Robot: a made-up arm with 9 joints. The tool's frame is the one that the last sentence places.
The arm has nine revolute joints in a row. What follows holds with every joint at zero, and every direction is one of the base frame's. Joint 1 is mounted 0.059 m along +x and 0.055 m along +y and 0.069 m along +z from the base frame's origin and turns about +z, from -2.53 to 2.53 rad. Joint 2 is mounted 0.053 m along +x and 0.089 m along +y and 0.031 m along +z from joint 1 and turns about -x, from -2.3 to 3.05 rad. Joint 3 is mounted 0.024 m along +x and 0.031 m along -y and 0.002 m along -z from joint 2 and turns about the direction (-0.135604, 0.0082, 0.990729), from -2.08 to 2.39 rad. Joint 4 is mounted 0.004 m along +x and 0.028 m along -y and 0.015 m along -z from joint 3 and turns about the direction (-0.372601, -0.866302, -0.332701), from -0.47 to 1.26 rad. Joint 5 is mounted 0.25 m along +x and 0.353 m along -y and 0.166 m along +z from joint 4 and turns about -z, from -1.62 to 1.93 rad. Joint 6 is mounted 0.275 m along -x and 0.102 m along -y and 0.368 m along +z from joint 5 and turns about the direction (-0.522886, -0.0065, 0.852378), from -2.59 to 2.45 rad. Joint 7 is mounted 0.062 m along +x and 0.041 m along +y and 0.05 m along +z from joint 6 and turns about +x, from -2.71 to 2.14 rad. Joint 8 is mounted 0.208 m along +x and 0.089 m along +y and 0.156 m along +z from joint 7 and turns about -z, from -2.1 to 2.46 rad. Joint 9 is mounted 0.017 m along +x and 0.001 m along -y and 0.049 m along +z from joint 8 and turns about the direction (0.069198, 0.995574, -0.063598), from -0.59 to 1.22 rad. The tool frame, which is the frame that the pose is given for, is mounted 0.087 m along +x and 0.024 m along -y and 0.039 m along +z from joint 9; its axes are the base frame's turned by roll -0.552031, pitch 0.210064 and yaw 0.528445 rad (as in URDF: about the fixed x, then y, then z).
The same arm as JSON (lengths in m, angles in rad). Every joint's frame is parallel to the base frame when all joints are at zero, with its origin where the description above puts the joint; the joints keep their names.
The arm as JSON. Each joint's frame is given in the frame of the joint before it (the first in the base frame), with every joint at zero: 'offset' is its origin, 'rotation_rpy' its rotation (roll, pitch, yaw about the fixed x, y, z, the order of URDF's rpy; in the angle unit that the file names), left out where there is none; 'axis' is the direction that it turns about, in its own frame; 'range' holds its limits. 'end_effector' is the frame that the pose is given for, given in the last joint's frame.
{
  "length_unit": "m",
  "angle_unit": "rad",
  "chain": [
    {
      "id": "joint 1",
      "offset": [
        0.059,
        0.055,
        0.069
      ],
      "axis": [
        0.0,
        0.0,
        1.0
      ],
      "range": [
        -2.53,
        2.53
      ]
    },
    {
      "id": "joint 2",
      "offset": [
        0.053,
        0.089,
        0.031
      ],
      "axis": [
        -1.0,
        0.0,
        0.0
      ],
      "range": [
        -2.3,
        3.05
      ]
    },
    {
      "id": "joint 3",
      "offset": [
        0.024,
        -0.031,
        -0.002
      ],
      "axis": [
        -0.135604,
        0.0082,
        0.990729
      ],
      "range": [
        -2.08,
        2.39
      ]
    },
    {
      "id": "joint 4",
      "offset": [
        0.004,
        -0.028,
        -0.015
      ],
      "axis": [
        -0.372601,
        -0.866302,
        -0.332701
      ],
      "range": [
        -0.47,
        1.26
      ]
    },
    {
      "id": "joint 5",
      "offset": [
        0.25,
        -0.353,
        0.166
      ],
      "axis": [
        0.0,
        0.0,
        -1.0
      ],
      "range": [
        -1.62,
        1.93
      ]
    },
    {
      "id": "joint 6",
      "offset": [
        -0.275,
        -0.102,
        0.368
      ],
      "axis": [
        -0.522886,
        -0.0065,
        0.852378
      ],
      "range": [
        -2.59,
        2.45
      ]
    },
    {
      "id": "joint 7",
      "offset": [
        0.062,
        0.041,
        0.05
      ],
      "axis": [
        1.0,
        0.0,
        0.0
      ],
      "range": [
        -2.71,
        2.14
      ]
    },
    {
      "id": "joint 8",
      "offset": [
        0.208,
        0.089,
        0.156
      ],
      "axis": [
        0.0,
        0.0,
        -1.0
      ],
      "range": [
        -2.1,
        2.46
      ]
    },
    {
      "id": "joint 9",
      "offset": [
        0.017,
        -0.001,
        0.049
      ],
      "axis": [
        0.069198,
        0.995574,
        -0.063598
      ],
      "range": [
        -0.59,
        1.22
      ]
    }
  ],
  "end_effector": {
    "offset": [
      0.087,
      -0.024,
      0.039
    ],
    "rotation_rpy": [
      -0.552,
      0.2101,
      0.5284
    ]
  }
}

